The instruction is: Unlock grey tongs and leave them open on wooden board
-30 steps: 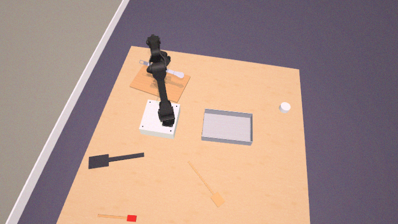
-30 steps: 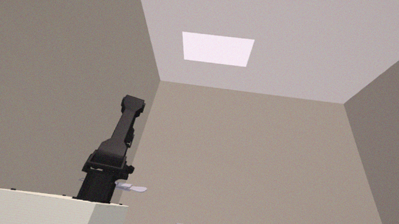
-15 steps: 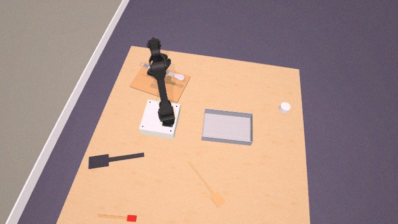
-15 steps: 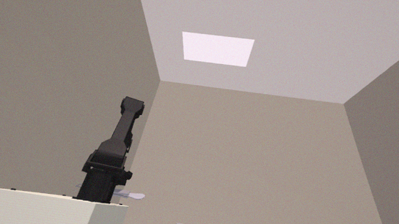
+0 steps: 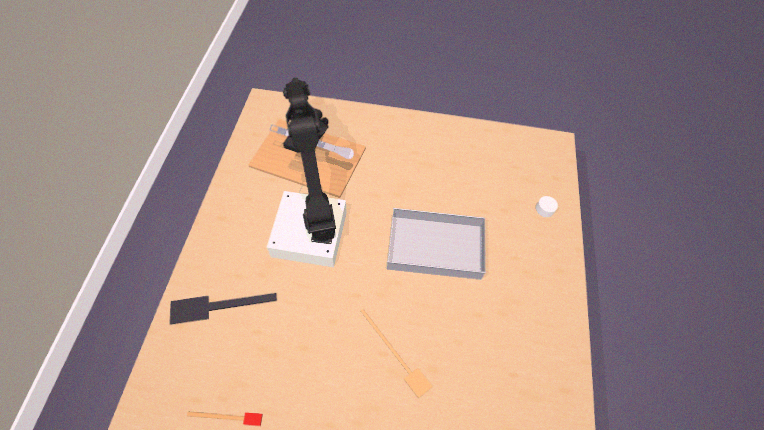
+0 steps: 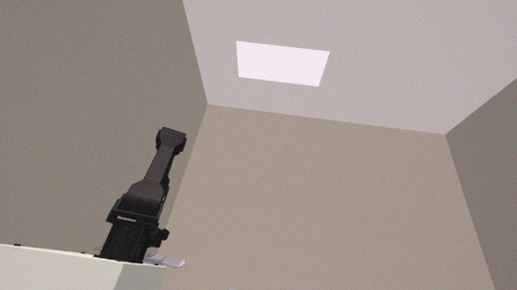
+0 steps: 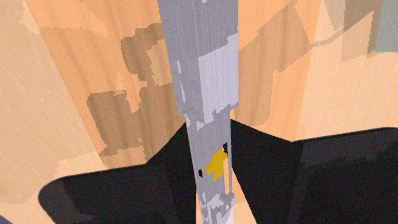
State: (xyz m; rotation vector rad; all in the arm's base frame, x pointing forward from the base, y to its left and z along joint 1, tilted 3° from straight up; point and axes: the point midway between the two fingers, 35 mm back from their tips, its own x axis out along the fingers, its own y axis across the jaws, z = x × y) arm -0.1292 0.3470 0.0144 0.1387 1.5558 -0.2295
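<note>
My gripper tip is now 4 cm below the yellow lock piece and 1 cm past it. From my gripper tip the other things lie so: roasting tin 49 cm ahead, 30 cm to the right, 4 cm below; then black spatula 60 cm to the right, 16 cm behind, 7 cm below; then wooden board 6 cm below.
</note>
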